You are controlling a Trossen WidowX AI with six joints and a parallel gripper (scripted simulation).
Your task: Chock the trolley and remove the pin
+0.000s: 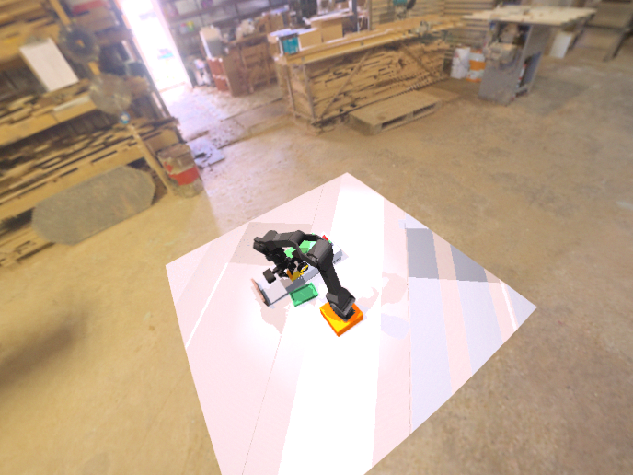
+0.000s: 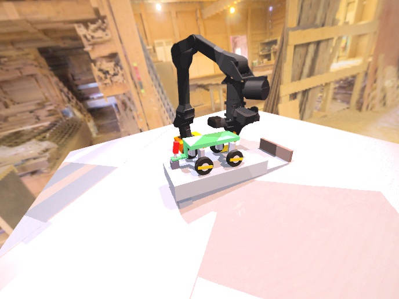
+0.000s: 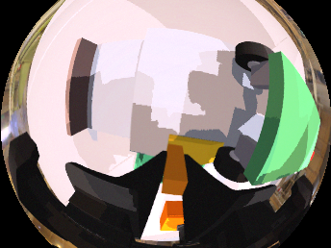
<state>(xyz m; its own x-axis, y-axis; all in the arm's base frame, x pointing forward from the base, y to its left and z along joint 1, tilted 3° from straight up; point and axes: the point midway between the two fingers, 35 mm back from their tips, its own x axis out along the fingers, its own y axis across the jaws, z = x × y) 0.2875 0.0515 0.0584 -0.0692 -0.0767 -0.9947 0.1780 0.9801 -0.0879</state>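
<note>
Right now the yellow chock is 2 cm to the right of my gripper tip and 1 cm behind it. Round my gripper tip: grey ramp (12 cm to the right, 4 cm below, 3 cm ahead); then trolley (13 cm to the right, 3 cm ahead, 2 cm above); then green tray (10 cm below, 7 cm behind).
</note>
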